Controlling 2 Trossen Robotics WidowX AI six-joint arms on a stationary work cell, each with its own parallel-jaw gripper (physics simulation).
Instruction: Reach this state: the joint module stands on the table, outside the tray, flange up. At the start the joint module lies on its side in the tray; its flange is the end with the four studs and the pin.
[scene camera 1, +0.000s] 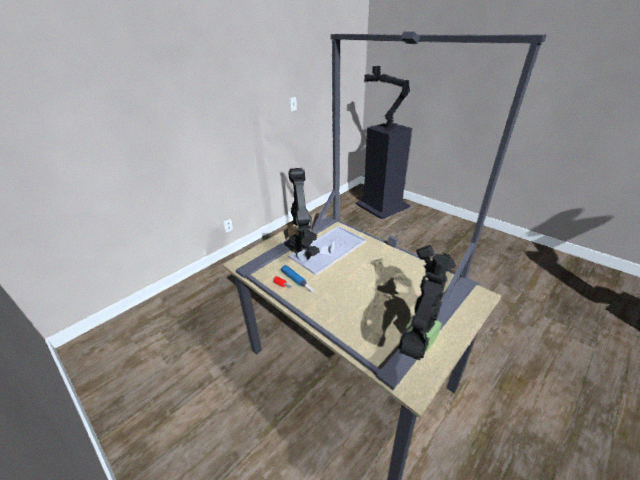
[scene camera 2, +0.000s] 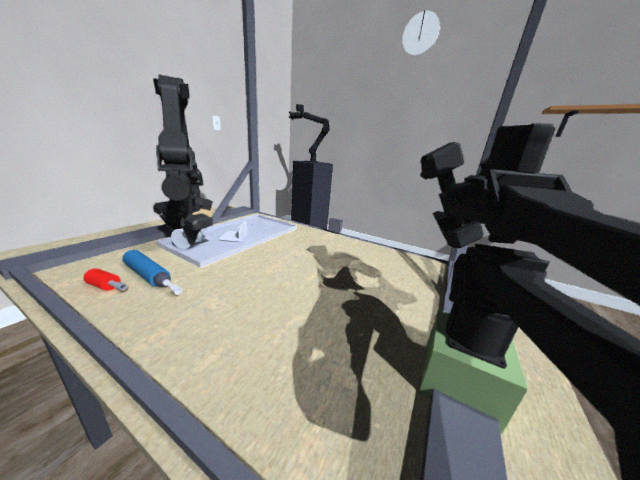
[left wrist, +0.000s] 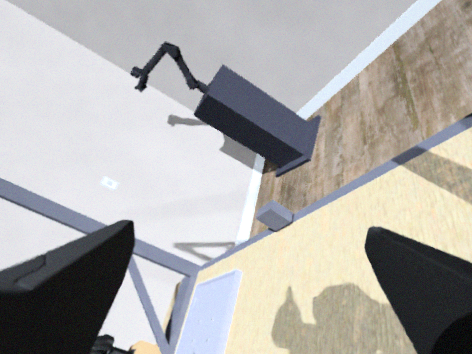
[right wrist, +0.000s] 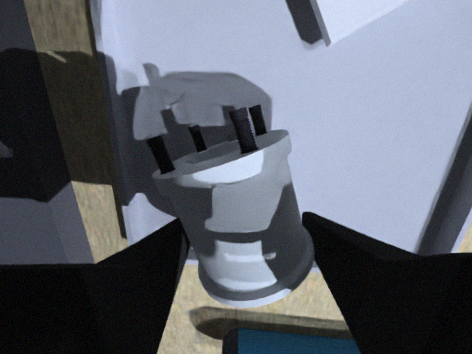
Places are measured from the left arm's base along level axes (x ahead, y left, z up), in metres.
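Where they show: left gripper, fingertip midpoint: (scene camera 1: 429, 255) (scene camera 2: 428, 194) (left wrist: 252, 234); right gripper, fingertip midpoint: (scene camera 1: 303, 257) (scene camera 2: 184, 241) (right wrist: 247, 219); left arm's base, link origin: (scene camera 2: 474, 341).
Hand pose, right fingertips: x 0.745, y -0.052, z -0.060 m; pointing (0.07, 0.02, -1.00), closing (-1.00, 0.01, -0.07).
Observation:
Each offset is from my right fingertips to the top centre of the thing. "*": to the spot under its first point.
The white joint module {dx +0.006, dy -0.022, dz +0.049 m} (scene camera 1: 301, 254) (scene camera 2: 179, 238) (right wrist: 240, 205) lies on its side at the near end of the pale tray {dx -0.038, dy -0.165, dz -0.008 m} (scene camera 1: 343, 241) (scene camera 2: 227, 255) (left wrist: 207, 310) (right wrist: 365, 150). In the right wrist view its flange with the dark studs points up the picture and its wide base end is between the fingertips. My right gripper (right wrist: 247, 219) is shut on the joint module, one finger on each side of its body. In scene camera 2 a finger partly hides the module. My left gripper (left wrist: 252, 234) is open and empty, raised above the right side of the table.
A white angled bracket (scene camera 1: 331, 247) (scene camera 2: 238, 233) (right wrist: 355, 15) lies in the tray beyond the module. A blue screwdriver {* dx -0.076, dy +0.151, dz +0.015 m} (scene camera 1: 293, 274) (scene camera 2: 145, 267) (right wrist: 295, 342) and a red tool {dx -0.064, dy +0.215, dz +0.010 m} (scene camera 1: 279, 281) (scene camera 2: 100, 279) lie in front of the tray. A green block {dx -0.745, dy +0.052, dz +0.060 m} (scene camera 2: 470, 377) is under the left arm.

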